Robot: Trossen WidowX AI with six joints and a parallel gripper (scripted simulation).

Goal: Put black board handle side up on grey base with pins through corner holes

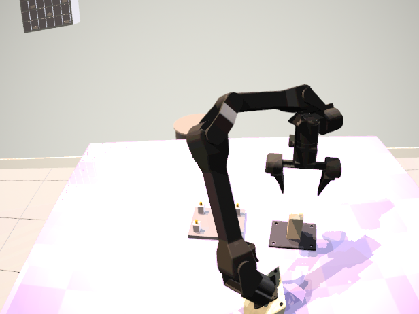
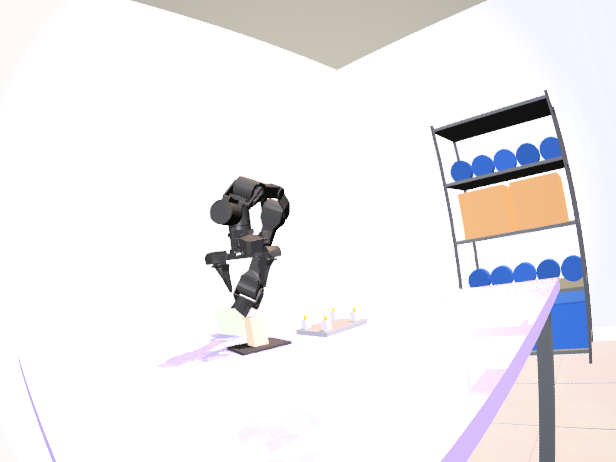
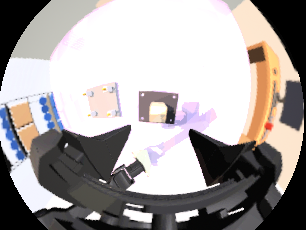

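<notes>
My gripper tip is 120 mm above the flat black board. The rest, counted from my gripper tip: grey base (50 mm ahead, 220 mm to the left, 140 mm below).
</notes>
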